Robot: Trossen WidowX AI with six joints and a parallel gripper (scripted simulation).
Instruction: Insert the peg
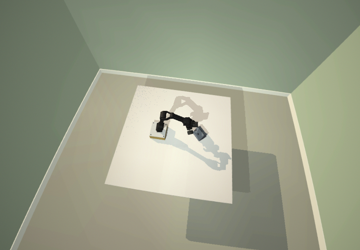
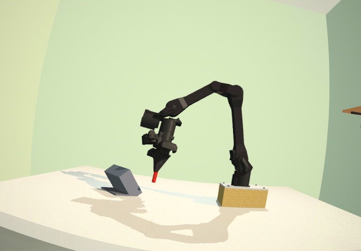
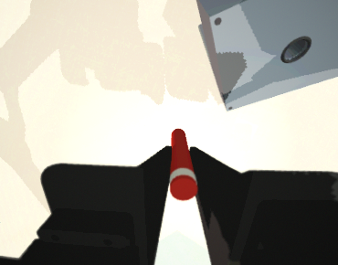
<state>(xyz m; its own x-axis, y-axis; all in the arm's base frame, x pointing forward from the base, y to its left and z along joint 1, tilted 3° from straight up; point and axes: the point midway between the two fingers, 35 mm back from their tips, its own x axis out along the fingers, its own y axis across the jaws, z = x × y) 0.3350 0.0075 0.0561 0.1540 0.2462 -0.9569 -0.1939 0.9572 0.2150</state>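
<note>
The grey sloped panel is 120 mm ahead of my gripper tip, 60 mm to the right of it and 60 mm below it. From my gripper tip the other things lie so: red peg 20 mm above.
</note>
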